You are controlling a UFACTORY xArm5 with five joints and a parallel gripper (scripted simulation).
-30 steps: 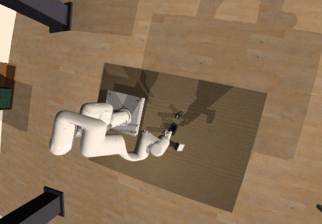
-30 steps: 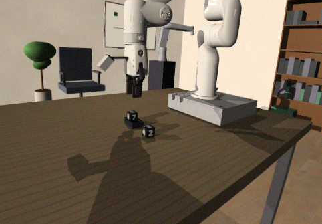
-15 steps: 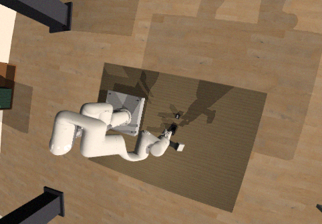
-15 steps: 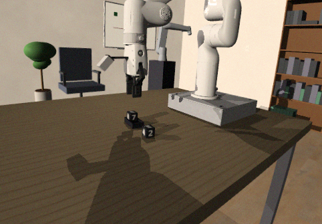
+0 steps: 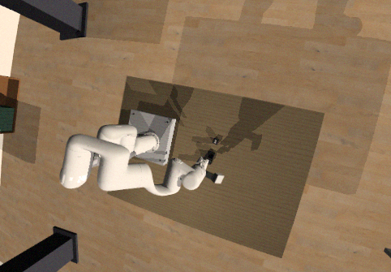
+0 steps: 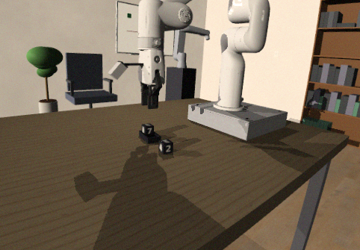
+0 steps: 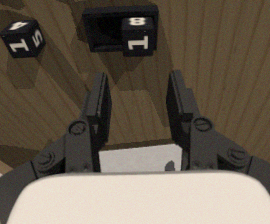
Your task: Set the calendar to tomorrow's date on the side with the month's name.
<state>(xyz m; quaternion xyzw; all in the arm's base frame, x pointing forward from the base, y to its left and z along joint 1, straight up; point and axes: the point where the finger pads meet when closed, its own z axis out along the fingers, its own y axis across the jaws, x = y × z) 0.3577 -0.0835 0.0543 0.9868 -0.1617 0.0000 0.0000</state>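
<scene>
The dark calendar tray lies 110 mm below my hand, 10 mm to the left of it and 10 mm ahead of it.
</scene>
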